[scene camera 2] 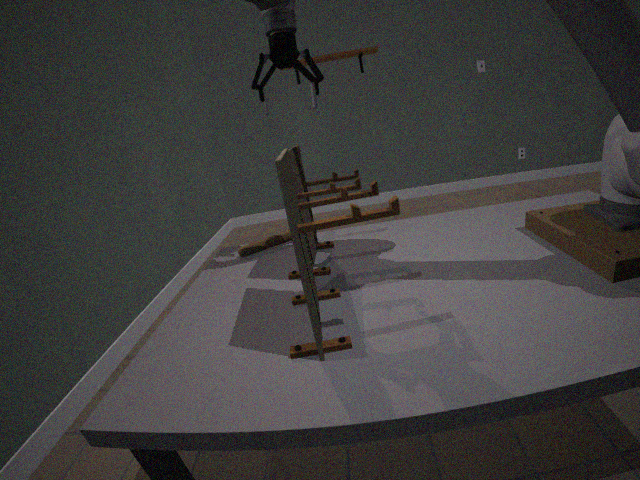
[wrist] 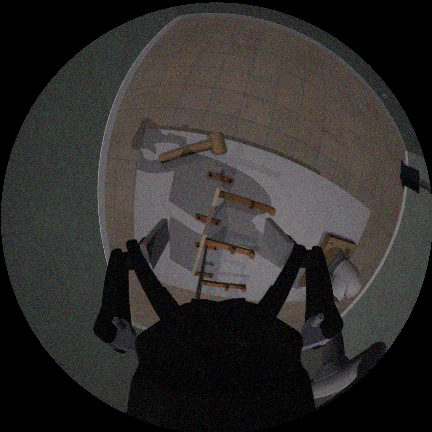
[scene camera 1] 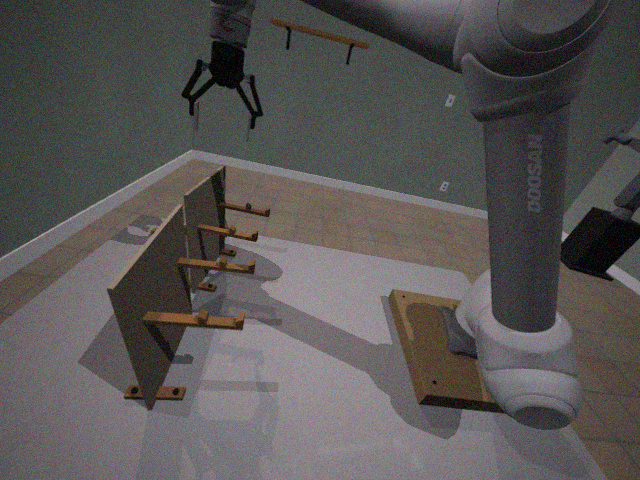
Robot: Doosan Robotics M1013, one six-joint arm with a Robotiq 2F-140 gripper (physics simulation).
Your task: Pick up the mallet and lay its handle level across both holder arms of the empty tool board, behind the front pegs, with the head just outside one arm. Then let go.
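Places are measured from the arm's base along level axes (x ahead, y left, z up), in metres.
Where they show: gripper, fingertip midpoint: (scene camera 2: 291, 110) (wrist: 215, 228) (scene camera 1: 222, 135); arm's base, link origin: (scene camera 2: 629, 217) (wrist: 336, 263) (scene camera 1: 470, 336).
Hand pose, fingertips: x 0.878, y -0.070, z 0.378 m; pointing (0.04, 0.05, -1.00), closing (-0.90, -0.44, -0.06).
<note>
Each offset is from my fingertips to the top centre of the thing. "spot": to the spot under its first point. Level surfaces: height alone.
The wooden mallet {dx +0.167, dy -0.067, dz -0.374 m} (wrist: 186, 151) lies on the table behind the boards, head toward the far table edge; part of its handle {spot: dx +0.201, dy -0.020, dz -0.397 m} (scene camera 2: 261, 244) shows behind the boards in scene camera 2. Two upright panels stand in line, a near one {spot: dx -0.107, dy +0.409, dz -0.134 m} (scene camera 1: 152, 268) (scene camera 2: 290, 196) and a far one (scene camera 1: 206, 217) (wrist: 212, 210). Wooden holder arms with pegs jut from them, such as the nearest arm (scene camera 1: 175, 318) (scene camera 2: 330, 221) and the farthest arm (scene camera 1: 237, 207) (wrist: 240, 199). No tool lies on the visible arms. My gripper (scene camera 1: 222, 129) (scene camera 2: 290, 104) (wrist: 215, 228) is open and empty, high above the panels.
A wooden block (scene camera 1: 429, 366) (scene camera 2: 568, 227) with a recess and a grey thing (scene camera 1: 454, 333) stands on the table {dz -0.426 m} (scene camera 1: 330, 413) (scene camera 2: 206, 397) beside the white arm joint (scene camera 1: 532, 361). A wall shelf (scene camera 1: 320, 34) (scene camera 2: 346, 53) hangs behind. Wooden feet hold the panels.
</note>
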